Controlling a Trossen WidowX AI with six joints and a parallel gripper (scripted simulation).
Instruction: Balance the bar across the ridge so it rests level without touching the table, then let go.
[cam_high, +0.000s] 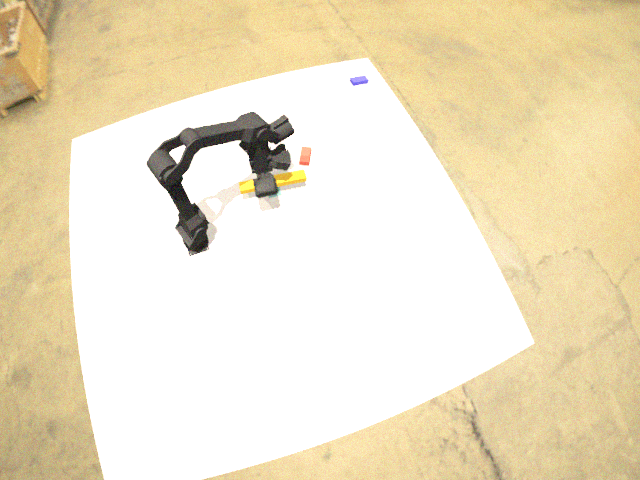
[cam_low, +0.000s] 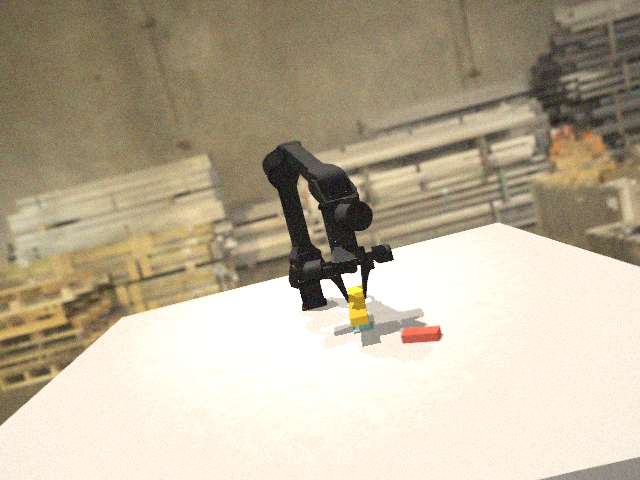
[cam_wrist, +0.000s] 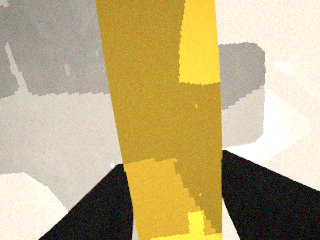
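My gripper tip is 30 mm short of the yellow bar. The rest, counted from my gripper tip: red block: 160 mm ahead, 90 mm to the left, 40 mm below.
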